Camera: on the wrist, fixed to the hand. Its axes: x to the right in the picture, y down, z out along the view.
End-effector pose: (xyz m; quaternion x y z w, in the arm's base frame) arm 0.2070 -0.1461 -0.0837 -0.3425 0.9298 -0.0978 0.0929
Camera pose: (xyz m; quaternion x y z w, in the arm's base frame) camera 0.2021 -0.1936 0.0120 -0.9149 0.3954 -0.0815 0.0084
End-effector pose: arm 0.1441 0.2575 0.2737 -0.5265 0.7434 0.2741 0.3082
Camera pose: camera 0.1761 0.1616 0.3086 -0.9048 0.1102 0.0171 0.4110
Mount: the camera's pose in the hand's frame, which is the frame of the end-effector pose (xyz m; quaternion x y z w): 0.0246 -0.0559 -0.0878 -0.0450 -0.0326 -0.7220 0.6897
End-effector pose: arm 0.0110 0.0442 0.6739 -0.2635 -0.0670 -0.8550 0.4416
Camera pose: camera -0.0791 0.0296 0.6182 0.1811 0.2124 0.9029 0.3268
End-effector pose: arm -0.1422 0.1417 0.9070 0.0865 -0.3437 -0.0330 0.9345
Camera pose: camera -0.0667 0.0960 0.8466 0.2647 -0.2036 -0.7157 0.6134
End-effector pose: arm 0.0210 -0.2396 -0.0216 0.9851 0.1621 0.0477 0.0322
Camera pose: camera 0.0173 -0.1746 0.0633 0.5625 0.8198 -0.0152 0.1063
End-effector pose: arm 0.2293 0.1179 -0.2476 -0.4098 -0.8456 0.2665 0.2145
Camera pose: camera 0.2339 0.1327 -0.1418 0.3269 -0.8980 0.0042 0.2943
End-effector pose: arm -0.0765 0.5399 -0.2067 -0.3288 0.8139 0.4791 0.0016
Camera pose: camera -0.0383 0.4401 -0.2106 -0.7988 0.3023 0.3766 0.3587
